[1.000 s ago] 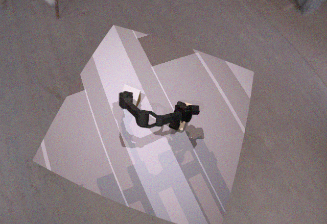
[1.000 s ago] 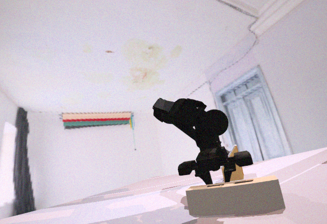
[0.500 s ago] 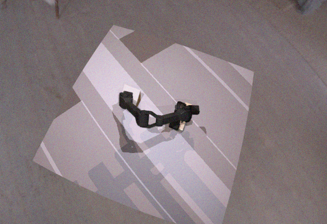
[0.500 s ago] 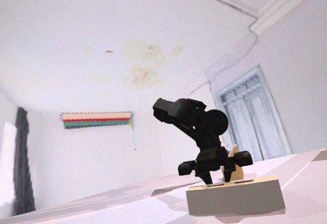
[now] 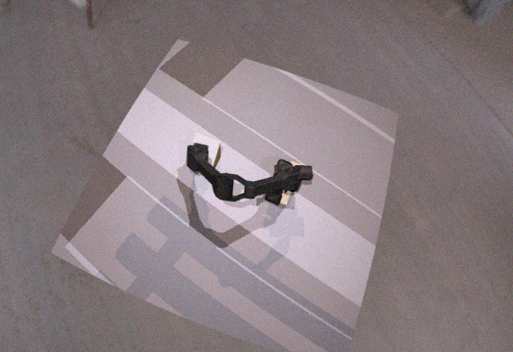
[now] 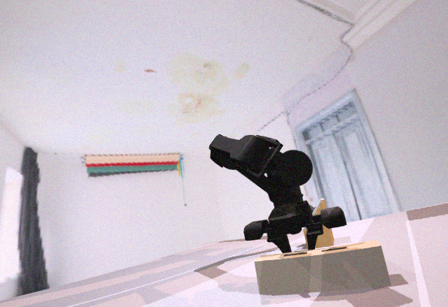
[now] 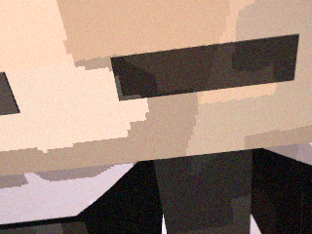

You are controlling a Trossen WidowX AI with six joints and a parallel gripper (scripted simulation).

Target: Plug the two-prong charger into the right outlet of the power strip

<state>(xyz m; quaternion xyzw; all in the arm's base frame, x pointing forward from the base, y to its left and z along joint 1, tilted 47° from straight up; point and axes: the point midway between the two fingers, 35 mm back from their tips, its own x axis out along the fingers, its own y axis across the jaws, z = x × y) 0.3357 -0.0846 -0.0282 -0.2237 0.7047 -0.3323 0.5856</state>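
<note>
Now: the black two-prong charger 20 mm ahead of my gripper tip and 10 mm above it.
</note>
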